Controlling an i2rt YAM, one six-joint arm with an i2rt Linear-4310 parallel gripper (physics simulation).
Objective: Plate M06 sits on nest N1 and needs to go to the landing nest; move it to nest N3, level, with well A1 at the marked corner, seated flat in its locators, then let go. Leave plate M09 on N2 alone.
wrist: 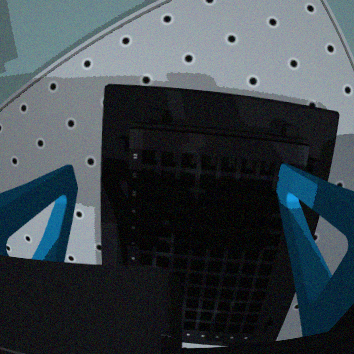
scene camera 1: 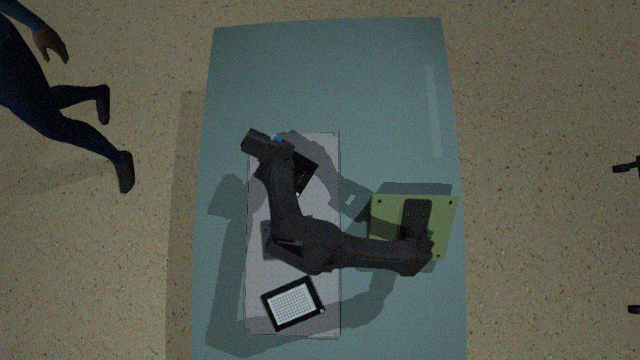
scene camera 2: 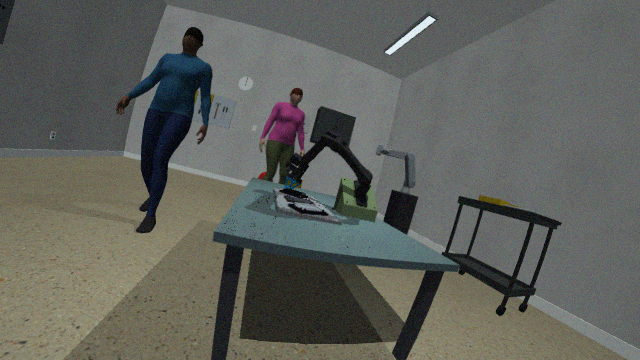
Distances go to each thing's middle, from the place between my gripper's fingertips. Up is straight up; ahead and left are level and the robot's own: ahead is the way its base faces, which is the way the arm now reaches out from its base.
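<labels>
Black well plate [wrist: 201, 201]: 1 cm below my hand and 5 cm behind it.
</labels>
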